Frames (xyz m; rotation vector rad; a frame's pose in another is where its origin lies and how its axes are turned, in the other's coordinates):
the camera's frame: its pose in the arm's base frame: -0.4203 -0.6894 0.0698 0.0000 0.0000 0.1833
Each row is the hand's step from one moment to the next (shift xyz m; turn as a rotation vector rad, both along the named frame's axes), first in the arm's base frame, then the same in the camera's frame.
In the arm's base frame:
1: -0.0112 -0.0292 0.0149 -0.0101 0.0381 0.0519
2: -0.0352 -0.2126 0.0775 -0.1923 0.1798 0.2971
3: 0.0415 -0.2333 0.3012 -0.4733 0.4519 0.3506
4: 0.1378 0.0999 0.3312 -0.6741 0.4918 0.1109
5: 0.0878 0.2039 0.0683 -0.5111 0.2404 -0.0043
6: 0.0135 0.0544 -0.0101 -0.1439 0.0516 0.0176
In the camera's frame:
1: -0.0163 -0.0267 0.0149 -0.0030 0.0393 0.0519
2: -0.0734 -0.2026 0.0775 -0.1563 0.2118 0.2971
3: -0.0017 -0.2370 0.3012 -0.3830 0.5306 0.3506
4: 0.1537 0.0731 0.3312 -0.5732 0.6064 0.1109
5: 0.1235 0.1845 0.0683 -0.4587 0.3295 -0.0043
6: 0.0232 0.0510 -0.0101 -0.1321 0.0770 0.0176

